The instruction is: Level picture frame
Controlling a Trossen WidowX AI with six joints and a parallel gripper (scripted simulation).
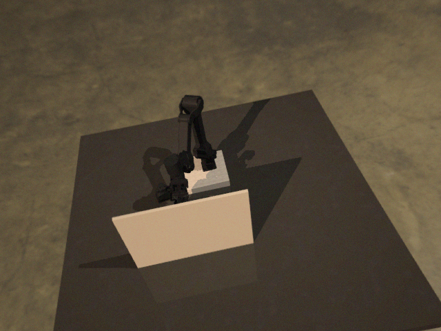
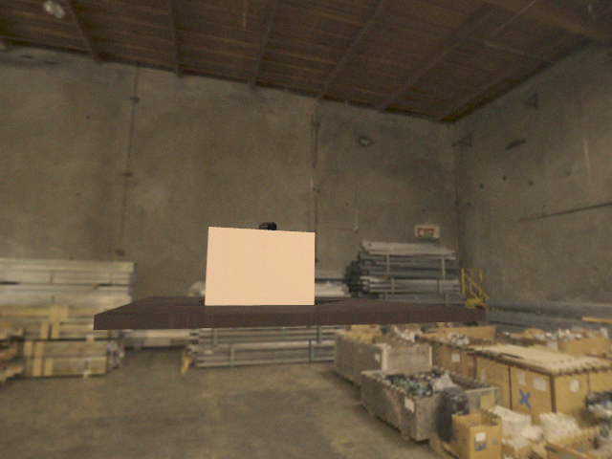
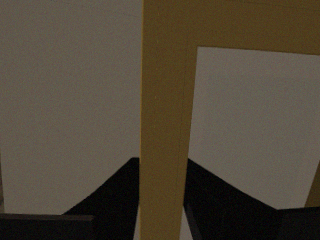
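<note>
Right now my gripper tip is 5 cm above the yellow picture frame and 1 cm to the left of it. The rest, counted from my gripper tip: wall panel (7 cm below, 1 cm to the left, 1 cm ahead).
</note>
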